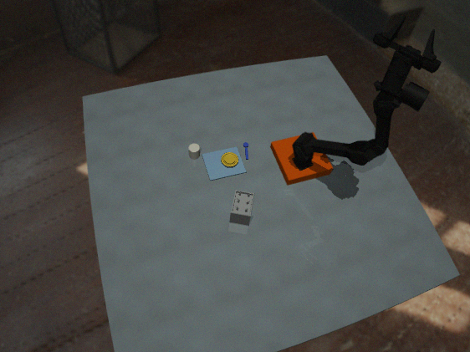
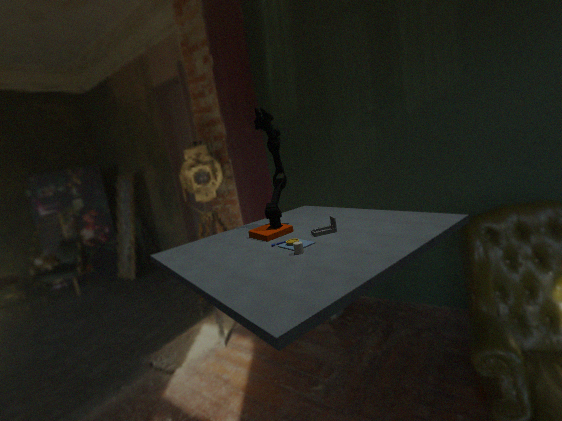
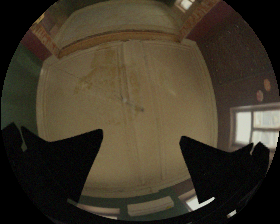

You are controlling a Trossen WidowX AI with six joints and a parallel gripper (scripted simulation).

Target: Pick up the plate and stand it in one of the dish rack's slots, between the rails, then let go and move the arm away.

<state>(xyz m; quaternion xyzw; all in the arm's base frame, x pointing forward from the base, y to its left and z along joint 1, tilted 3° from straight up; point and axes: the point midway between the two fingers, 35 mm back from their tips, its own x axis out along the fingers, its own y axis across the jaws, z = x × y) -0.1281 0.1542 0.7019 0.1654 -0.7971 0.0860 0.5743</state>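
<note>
The yellow plate is 37 cm ahead of my gripper tip, 27 cm to the right of it and 77 cm below it. Round my gripper tip: blue spoon 28 cm ahead, 30 cm to the right, 78 cm below; light blue mat 39 cm ahead, 27 cm to the right, 78 cm below; dish rack 42 cm ahead, 6 cm to the right, 76 cm below.
</note>
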